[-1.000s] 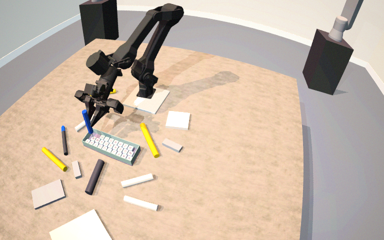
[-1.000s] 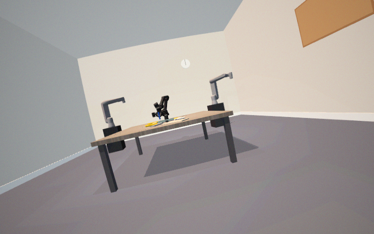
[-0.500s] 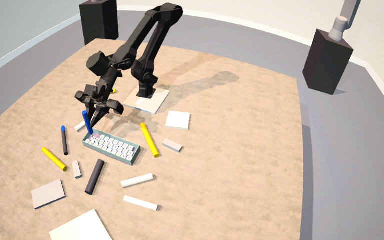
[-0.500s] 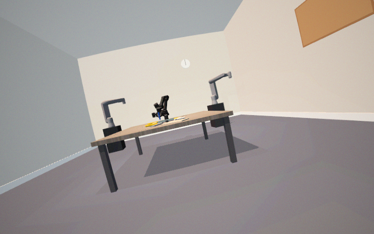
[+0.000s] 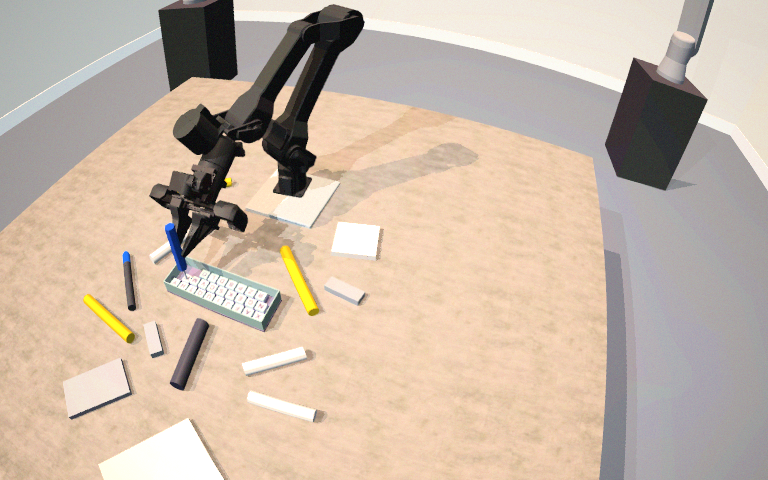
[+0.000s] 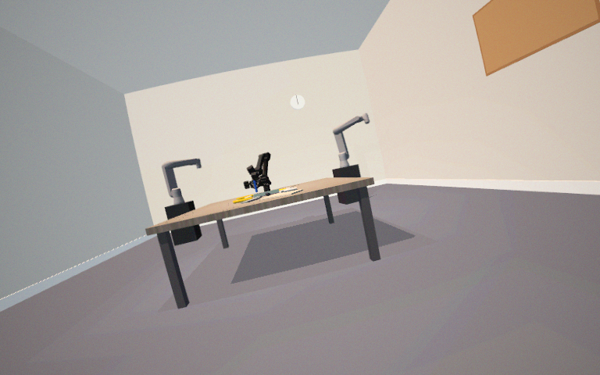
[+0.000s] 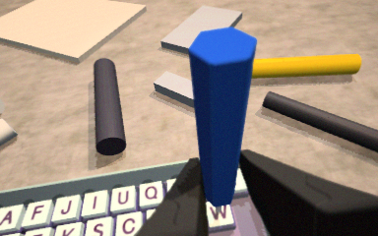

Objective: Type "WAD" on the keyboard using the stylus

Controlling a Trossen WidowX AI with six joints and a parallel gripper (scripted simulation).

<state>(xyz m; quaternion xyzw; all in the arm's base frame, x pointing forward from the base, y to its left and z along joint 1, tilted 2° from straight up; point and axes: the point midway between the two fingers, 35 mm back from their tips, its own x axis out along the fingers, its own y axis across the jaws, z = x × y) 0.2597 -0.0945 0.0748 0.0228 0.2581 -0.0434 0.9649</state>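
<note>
The W key is 6 cm below my gripper tip. From my gripper tip the other things lie so: blue stylus (2 cm below); then yellow cylinder (24 cm behind, 11 cm to the right, 6 cm below).
</note>
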